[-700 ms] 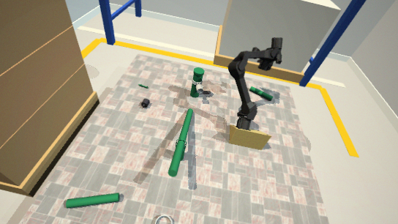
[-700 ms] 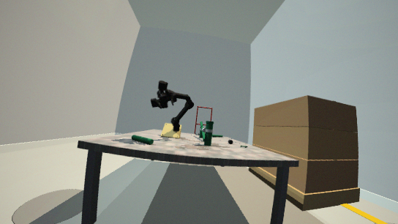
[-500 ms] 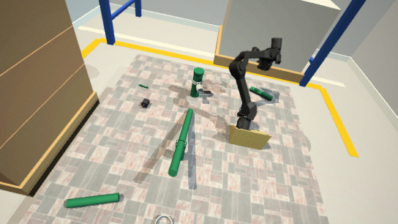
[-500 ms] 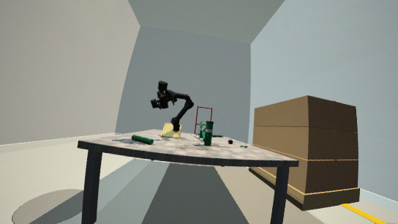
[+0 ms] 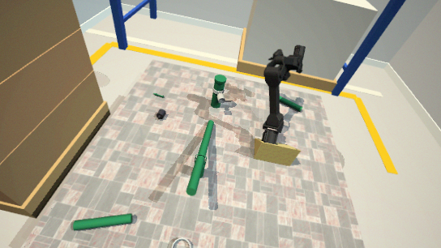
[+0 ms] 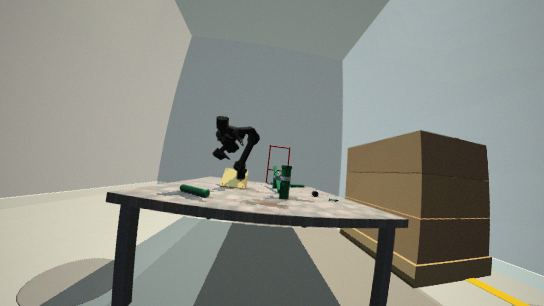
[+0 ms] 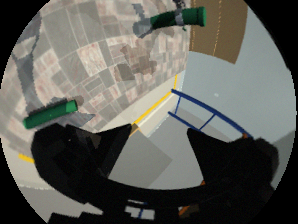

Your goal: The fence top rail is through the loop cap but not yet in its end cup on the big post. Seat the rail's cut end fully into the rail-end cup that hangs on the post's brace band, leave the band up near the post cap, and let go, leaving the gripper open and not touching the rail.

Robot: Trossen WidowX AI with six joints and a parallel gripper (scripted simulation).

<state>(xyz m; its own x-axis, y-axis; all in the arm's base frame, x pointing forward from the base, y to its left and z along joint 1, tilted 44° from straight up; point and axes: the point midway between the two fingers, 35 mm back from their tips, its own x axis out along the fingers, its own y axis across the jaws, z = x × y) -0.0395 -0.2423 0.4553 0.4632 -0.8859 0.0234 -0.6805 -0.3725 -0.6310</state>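
The grey rail-end cup is 300 mm ahead of my gripper tip, 240 mm to the left of it and 100 mm below it. From my gripper tip the other things lie so: small black part 620 mm ahead, 350 mm to the left, 210 mm below; small green piece 670 mm ahead, 170 mm to the left, 220 mm below; green tube 710 mm ahead, 930 mm to the left, 210 mm below.
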